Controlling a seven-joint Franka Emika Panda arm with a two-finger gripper.
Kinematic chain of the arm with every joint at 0, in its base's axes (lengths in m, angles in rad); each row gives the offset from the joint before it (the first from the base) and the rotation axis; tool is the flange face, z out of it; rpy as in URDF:
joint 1: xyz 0 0 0.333 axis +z
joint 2: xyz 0 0 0 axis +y
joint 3: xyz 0 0 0.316 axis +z
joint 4: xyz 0.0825 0 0 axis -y
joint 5: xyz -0.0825 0 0.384 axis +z
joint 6: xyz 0 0 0 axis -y
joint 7: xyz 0.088 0 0 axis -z
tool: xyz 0 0 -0.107 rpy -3.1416 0 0
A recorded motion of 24 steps. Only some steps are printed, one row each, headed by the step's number.
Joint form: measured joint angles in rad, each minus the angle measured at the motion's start. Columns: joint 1, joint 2, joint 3, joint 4, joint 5, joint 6, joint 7.
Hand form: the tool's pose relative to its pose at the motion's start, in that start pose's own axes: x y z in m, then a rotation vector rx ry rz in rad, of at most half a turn. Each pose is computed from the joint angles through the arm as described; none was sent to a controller.
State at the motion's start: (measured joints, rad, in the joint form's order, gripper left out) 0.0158 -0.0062 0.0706 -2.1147 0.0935 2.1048 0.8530
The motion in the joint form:
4: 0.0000 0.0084 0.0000 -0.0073 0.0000 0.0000 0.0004
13: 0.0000 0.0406 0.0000 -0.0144 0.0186 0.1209 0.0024
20: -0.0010 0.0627 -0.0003 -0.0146 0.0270 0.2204 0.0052
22: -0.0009 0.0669 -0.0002 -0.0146 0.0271 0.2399 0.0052
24: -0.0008 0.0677 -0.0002 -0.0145 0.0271 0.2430 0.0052
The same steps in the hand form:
4: -0.0001 0.0012 0.0078 -0.0119 -0.0102 0.0017
13: 0.0096 -0.0080 0.0176 0.0598 0.0320 0.0176
20: 0.0184 -0.0151 0.0200 0.1221 0.0783 0.0297
22: 0.0198 -0.0166 0.0204 0.1336 0.0884 0.0302
24: 0.0201 -0.0169 0.0205 0.1354 0.0900 0.0302

